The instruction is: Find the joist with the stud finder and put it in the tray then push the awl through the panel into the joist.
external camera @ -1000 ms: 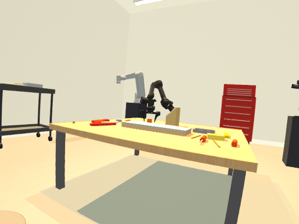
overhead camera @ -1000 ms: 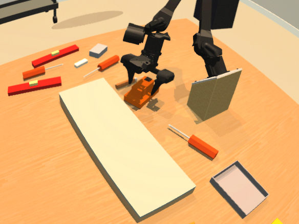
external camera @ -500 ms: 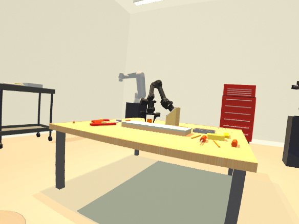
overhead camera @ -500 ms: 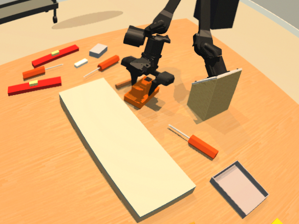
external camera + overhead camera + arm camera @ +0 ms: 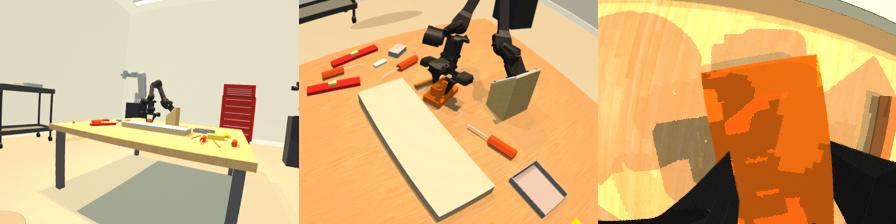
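The indicator window lies 3 cm behind my gripper tip, 3 cm above it and 2 cm to the right of it. Round my gripper tip: white block (28 cm to the right, 13 cm ahead, 2 cm below); awl (9 cm to the right, 2 cm below, 2 cm behind); orange stud finder (2 cm behind, 2 cm above, 1 cm to the right).
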